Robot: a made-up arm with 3 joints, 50 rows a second.
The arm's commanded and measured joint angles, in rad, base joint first. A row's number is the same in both.
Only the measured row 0 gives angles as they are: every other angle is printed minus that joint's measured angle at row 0.
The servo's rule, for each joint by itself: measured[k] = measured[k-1] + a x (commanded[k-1-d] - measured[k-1]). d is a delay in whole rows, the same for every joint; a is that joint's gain. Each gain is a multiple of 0.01, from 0.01 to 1. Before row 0 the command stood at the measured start. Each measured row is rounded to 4 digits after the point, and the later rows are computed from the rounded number. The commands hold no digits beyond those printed.
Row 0, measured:
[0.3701 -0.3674 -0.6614]
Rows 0 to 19, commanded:
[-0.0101 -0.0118 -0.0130]
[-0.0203 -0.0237 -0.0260]
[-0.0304 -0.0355 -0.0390]
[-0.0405 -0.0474 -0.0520]
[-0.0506 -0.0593 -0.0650]
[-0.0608 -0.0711 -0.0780]
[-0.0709 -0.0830 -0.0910]
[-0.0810 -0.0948 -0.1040]
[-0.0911 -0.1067 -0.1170]
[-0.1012 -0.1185 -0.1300]
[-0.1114 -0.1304 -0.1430]
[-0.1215 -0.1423 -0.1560]
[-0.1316 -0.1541 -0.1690]
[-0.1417 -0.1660 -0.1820]
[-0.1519 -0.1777 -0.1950]
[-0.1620 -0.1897 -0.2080]
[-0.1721 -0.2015 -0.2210]
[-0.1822 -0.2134 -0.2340]
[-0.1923 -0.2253 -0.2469]
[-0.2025 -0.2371 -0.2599]
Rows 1 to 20, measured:
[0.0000 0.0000 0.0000]
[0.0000 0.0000 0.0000]
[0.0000 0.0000 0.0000]
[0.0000 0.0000 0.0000]
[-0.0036 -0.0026 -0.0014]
[-0.0096 -0.0072 -0.0041]
[-0.0171 -0.0134 -0.0079]
[-0.0255 -0.0209 -0.0128]
[-0.0345 -0.0293 -0.0185]
[-0.0440 -0.0385 -0.0250]
[-0.0537 -0.0483 -0.0323]
[-0.0635 -0.0585 -0.0402]
[-0.0734 -0.0691 -0.0486]
[-0.0834 -0.0800 -0.0576]
[-0.0935 -0.0911 -0.0670]
[-0.1036 -0.1024 -0.0768]
[-0.1137 -0.1138 -0.0869]
[-0.1238 -0.1253 -0.0974]
[-0.1339 -0.1368 -0.1081]
[-0.1440 -0.1484 -0.1191]
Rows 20 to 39, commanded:
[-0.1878 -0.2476 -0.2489]
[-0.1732 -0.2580 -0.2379]
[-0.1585 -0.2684 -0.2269]
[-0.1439 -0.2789 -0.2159]
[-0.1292 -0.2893 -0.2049]
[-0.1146 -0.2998 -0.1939]
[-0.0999 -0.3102 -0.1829]
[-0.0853 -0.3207 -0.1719]
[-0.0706 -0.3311 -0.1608]
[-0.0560 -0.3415 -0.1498]
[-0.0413 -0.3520 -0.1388]
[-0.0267 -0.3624 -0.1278]
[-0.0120 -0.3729 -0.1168]
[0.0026 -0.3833 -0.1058]
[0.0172 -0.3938 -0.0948]
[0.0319 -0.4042 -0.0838]
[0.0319 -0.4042 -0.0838]
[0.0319 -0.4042 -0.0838]
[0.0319 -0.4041 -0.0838]
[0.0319 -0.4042 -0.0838]
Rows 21 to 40, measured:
[-0.1541 -0.1601 -0.1303]
[-0.1642 -0.1718 -0.1417]
[-0.1743 -0.1836 -0.1533]
[-0.1845 -0.1954 -0.1650]
[-0.1857 -0.2069 -0.1742]
[-0.1812 -0.2181 -0.1812]
[-0.1730 -0.2292 -0.1862]
[-0.1625 -0.2401 -0.1895]
[-0.1505 -0.2509 -0.1912]
[-0.1376 -0.2617 -0.1915]
[-0.1240 -0.2724 -0.1906]
[-0.1101 -0.2830 -0.1885]
[-0.0959 -0.2936 -0.1855]
[-0.0815 -0.3041 -0.1816]
[-0.0670 -0.3146 -0.1769]
[-0.0525 -0.3251 -0.1715]
[-0.0379 -0.3356 -0.1655]
[-0.0233 -0.3461 -0.1589]
[-0.0087 -0.3566 -0.1518]
[0.0059 -0.3671 -0.1443]

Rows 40 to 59, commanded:
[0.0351 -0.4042 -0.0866]
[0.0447 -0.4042 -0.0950]
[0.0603 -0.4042 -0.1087]
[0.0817 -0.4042 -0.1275]
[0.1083 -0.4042 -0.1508]
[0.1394 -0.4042 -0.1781]
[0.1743 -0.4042 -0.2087]
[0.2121 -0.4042 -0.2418]
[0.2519 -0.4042 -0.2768]
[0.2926 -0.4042 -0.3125]
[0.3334 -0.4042 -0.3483]
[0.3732 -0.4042 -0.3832]
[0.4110 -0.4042 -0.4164]
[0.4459 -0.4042 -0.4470]
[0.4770 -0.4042 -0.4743]
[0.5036 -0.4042 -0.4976]
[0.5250 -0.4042 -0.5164]
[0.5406 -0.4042 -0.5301]
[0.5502 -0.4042 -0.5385]
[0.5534 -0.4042 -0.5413]
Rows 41 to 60, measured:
[0.0153 -0.3753 -0.1376]
[0.0213 -0.3817 -0.1317]
[0.0251 -0.3866 -0.1264]
[0.0275 -0.3905 -0.1217]
[0.0302 -0.3935 -0.1178]
[0.0354 -0.3959 -0.1153]
[0.0444 -0.3977 -0.1146]
[0.0578 -0.3991 -0.1160]
[0.0760 -0.4002 -0.1198]
[0.0988 -0.4011 -0.1262]
[0.1260 -0.4018 -0.1353]
[0.1570 -0.4023 -0.1470]
[0.1912 -0.4027 -0.1613]
[0.2277 -0.4030 -0.1779]
[0.2658 -0.4033 -0.1966]
[0.3045 -0.4035 -0.2171]
[0.3428 -0.4037 -0.2390]
[0.3799 -0.4038 -0.2619]
[0.4149 -0.4039 -0.2853]
[0.4468 -0.4040 -0.3087]

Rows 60 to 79, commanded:
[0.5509 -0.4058 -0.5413]
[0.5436 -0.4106 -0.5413]
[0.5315 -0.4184 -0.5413]
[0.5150 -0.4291 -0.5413]
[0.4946 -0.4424 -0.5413]
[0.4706 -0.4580 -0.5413]
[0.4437 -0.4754 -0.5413]
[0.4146 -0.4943 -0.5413]
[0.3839 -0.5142 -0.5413]
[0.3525 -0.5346 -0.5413]
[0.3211 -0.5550 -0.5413]
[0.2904 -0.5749 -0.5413]
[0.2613 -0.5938 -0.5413]
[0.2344 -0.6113 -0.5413]
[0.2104 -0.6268 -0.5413]
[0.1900 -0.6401 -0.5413]
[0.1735 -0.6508 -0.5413]
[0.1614 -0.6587 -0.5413]
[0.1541 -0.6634 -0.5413]
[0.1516 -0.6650 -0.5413]
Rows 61 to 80, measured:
[0.4750 -0.4040 -0.3315]
[0.4986 -0.4040 -0.3533]
[0.5172 -0.4040 -0.3737]
[0.5302 -0.4040 -0.3921]
[0.5377 -0.4044 -0.4085]
[0.5398 -0.4058 -0.4231]
[0.5368 -0.4086 -0.4361]
[0.5290 -0.4131 -0.4477]
[0.5166 -0.4195 -0.4580]
[0.5000 -0.4280 -0.4672]
[0.4797 -0.4384 -0.4754]
[0.4563 -0.4507 -0.4826]
[0.4302 -0.4647 -0.4891]
[0.4022 -0.4801 -0.4948]
[0.3730 -0.4966 -0.4999]
[0.3433 -0.5138 -0.5045]
[0.3138 -0.5314 -0.5085]
[0.2852 -0.5490 -0.5121]
[0.2583 -0.5661 -0.5153]
[0.2337 -0.5824 -0.5182]

